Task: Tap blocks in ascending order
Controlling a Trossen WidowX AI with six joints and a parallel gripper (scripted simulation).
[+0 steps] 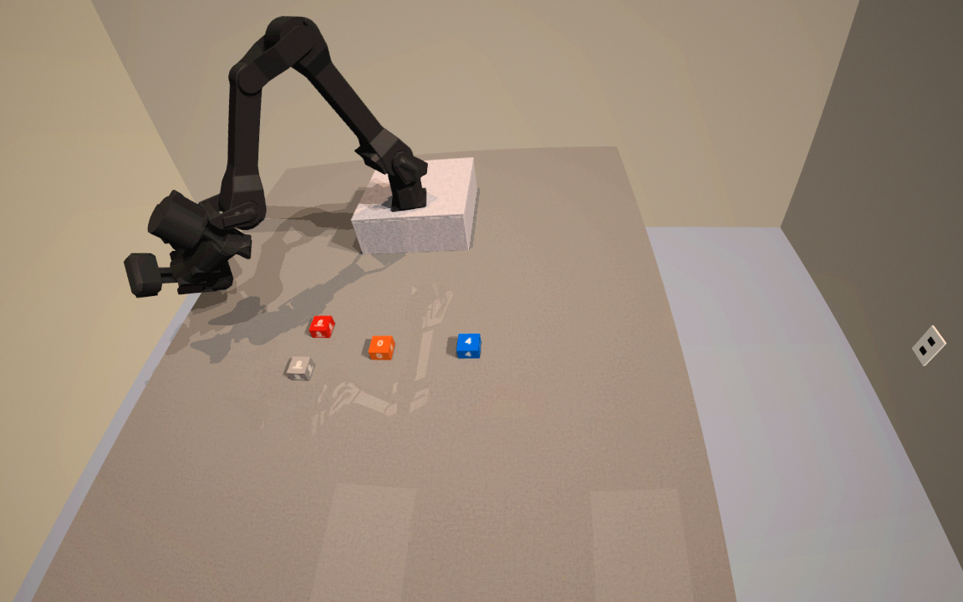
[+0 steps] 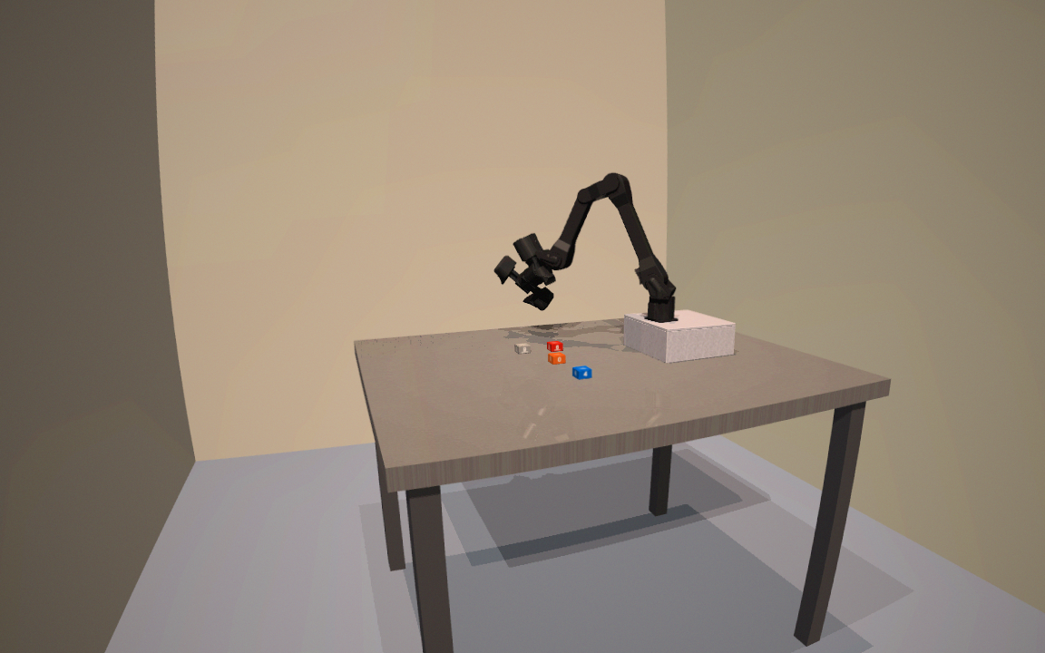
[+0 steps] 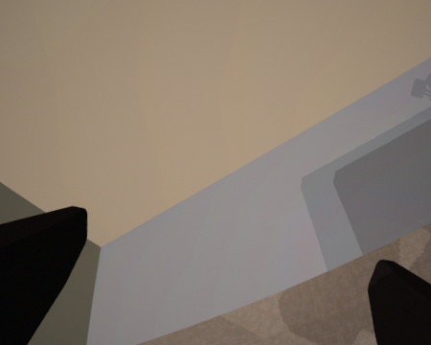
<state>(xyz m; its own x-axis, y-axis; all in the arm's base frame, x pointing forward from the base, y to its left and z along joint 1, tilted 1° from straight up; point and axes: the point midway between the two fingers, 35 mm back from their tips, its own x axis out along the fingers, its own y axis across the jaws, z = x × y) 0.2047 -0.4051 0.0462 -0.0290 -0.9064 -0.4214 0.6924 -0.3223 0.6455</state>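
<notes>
Now: gripper tip 38 cm to the right of the orange block, 11 cm above it and 8 cm short of it. Also, from my gripper tip: blue block 52 cm to the left, 11 cm below, 10 cm ahead; red block 28 cm to the left, 11 cm below, 2 cm ahead; grey block 25 cm to the left, 11 cm below, 11 cm ahead.
</notes>
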